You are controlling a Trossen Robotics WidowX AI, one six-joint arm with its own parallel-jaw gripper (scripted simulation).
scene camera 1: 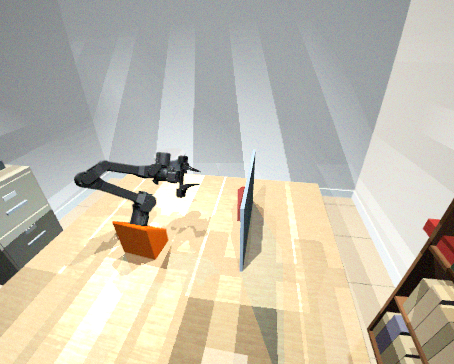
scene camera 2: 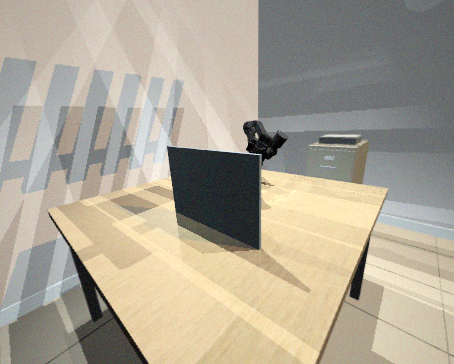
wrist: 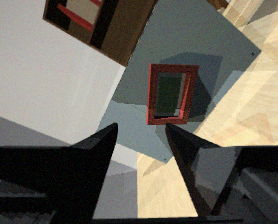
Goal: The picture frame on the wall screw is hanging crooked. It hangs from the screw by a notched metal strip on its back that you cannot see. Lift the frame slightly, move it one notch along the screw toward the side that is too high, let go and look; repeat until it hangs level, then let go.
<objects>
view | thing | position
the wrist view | my gripper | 141, 126
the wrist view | grey-blue wall panel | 223, 52
</objects>
